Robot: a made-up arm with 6 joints.
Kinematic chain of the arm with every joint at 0, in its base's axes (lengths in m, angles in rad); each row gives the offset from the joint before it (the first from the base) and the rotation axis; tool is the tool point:
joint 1: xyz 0 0 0.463 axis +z
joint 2: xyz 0 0 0 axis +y
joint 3: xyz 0 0 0.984 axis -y
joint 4: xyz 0 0 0 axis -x
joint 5: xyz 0.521 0 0 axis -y
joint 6: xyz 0 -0.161 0 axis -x
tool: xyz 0 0 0
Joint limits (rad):
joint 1: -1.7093..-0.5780
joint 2: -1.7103..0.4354
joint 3: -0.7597..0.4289
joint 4: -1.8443..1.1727
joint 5: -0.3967..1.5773
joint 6: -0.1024..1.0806
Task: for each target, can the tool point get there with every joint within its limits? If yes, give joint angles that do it. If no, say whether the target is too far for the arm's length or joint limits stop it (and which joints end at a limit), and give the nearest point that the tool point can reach.
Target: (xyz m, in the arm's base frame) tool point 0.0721 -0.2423 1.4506
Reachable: yes | joints -0.8592 -0.3123 -0.4488 0.8717 0.6634 0.3912
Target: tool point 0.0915 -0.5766 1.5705
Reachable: yes | joints -1.1346 0.0563 0.2788 0.0642 0.6291 0.5147
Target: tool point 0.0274 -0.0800 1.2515
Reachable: yes | joints -0.9214 -0.4843 -0.3402 -1.4050 0.2106 0.6095
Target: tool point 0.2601 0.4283 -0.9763
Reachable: no: joint limits stop it (at a limit: joint 1, joint 2, joint 3) | nearest point 0.1014 0.5336 0.6579 | short by 1.645 m
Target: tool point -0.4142 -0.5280 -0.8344
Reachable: no: joint limits stop it (at a limit: joint 1, joint 2, joint 3) | nearest point -0.1388 -0.4585 0.8181 | short by 1.677 m
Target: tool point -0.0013 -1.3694 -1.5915
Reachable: no: too far | nearest point -0.0006 -0.5830 0.8364 | short by 2.552 m
